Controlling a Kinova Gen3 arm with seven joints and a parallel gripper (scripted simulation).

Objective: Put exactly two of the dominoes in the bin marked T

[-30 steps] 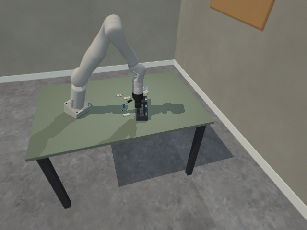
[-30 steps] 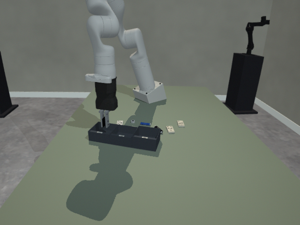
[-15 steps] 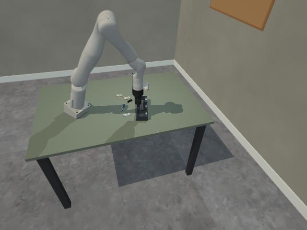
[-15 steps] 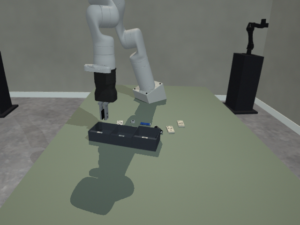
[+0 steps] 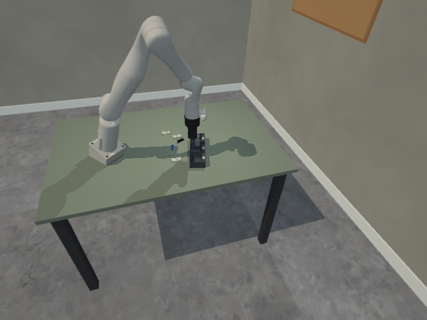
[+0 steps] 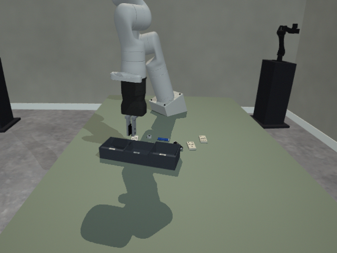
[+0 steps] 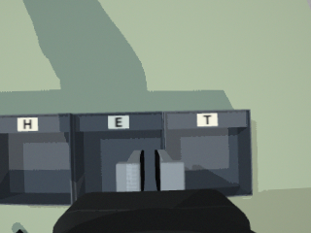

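The dark three-part bin lies 1 cm ahead of my hand, 3 cm to the left of it and 7 cm below it. Also, from my hand: blue cylinder (11 cm behind, 12 cm to the left, 9 cm below); small grey nut (14 cm behind, 6 cm to the left, 9 cm below); black cylinder (5 cm behind, 16 cm to the left, 9 cm below).
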